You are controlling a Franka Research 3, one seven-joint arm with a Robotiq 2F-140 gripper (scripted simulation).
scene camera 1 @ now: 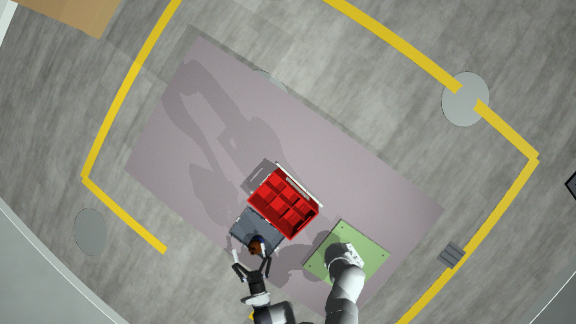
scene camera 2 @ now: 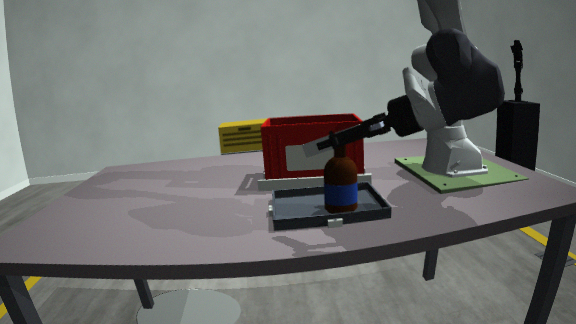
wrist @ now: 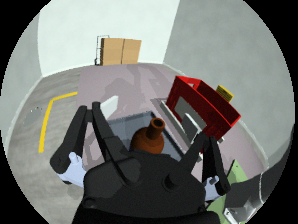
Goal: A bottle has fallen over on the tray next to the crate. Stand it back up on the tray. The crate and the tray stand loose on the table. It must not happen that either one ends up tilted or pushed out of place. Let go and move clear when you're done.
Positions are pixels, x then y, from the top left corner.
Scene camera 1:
my gripper: 247,246
red crate: 291,223
tray: 250,224
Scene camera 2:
my gripper: 322,144
bottle: 340,172
red crate: 283,154
tray: 309,201
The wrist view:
my gripper: 151,110
bottle: 151,140
red crate: 183,98
tray: 124,127
